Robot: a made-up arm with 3 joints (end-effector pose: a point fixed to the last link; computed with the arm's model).
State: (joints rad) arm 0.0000 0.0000 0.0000
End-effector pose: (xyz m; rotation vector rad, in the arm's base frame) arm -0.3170 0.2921 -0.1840 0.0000 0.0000 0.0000
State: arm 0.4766 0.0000 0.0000
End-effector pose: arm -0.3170 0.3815 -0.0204 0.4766 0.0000 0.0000
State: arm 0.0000 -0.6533 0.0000
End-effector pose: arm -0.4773 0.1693 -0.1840 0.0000 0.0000 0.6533
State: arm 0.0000 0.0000 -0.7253
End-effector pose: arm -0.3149 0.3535 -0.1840 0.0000 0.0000 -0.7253
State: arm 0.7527 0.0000 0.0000
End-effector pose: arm -0.3170 0.3950 0.0875 0.7527 0.0000 0.0000
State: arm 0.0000 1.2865 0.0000
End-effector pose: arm 0.0418 0.1745 -0.1840 0.0000 0.0000 -1.2865
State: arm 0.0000 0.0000 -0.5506
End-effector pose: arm -0.3195 0.3391 -0.1840 0.0000 0.0000 -0.5506
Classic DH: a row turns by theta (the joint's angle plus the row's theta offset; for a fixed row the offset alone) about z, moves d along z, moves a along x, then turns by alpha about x. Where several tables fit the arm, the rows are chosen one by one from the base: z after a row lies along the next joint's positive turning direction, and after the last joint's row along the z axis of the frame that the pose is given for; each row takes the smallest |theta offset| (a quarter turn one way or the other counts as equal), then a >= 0, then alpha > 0; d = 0 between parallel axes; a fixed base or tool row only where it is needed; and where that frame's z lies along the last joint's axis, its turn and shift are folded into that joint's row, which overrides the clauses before.
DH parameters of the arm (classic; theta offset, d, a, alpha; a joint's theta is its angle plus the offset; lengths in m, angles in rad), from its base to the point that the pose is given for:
base (fixed): 1.5708 0.082 0 1.5708
joint 1: 0 -0.216 -0.006 1.5708
joint 2: -0.0582 0 0.3266 3.1416
joint 3: -1.3 0 -0.0866 0
tool (fixed): -0.329 -0.266 0 0

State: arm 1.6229 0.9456 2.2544
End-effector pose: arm 0.0431 0.2597 0.2095 1.3643 -1.0466 0.9935
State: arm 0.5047 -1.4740 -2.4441
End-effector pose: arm -0.6118 0.1797 -0.1226 0.4642 0.2446 -0.9488
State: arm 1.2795 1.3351 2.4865
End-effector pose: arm 0.0888 0.2555 0.0079 1.1274 -0.7317 0.9833
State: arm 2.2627 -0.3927 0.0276
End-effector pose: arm -0.4217 0.0587 0.4280 2.2224 -0.4740 0.2229
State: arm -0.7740 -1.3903 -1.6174
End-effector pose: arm -0.6263 -0.1680 -0.1257 -0.7706 -0.0879 -0.2156
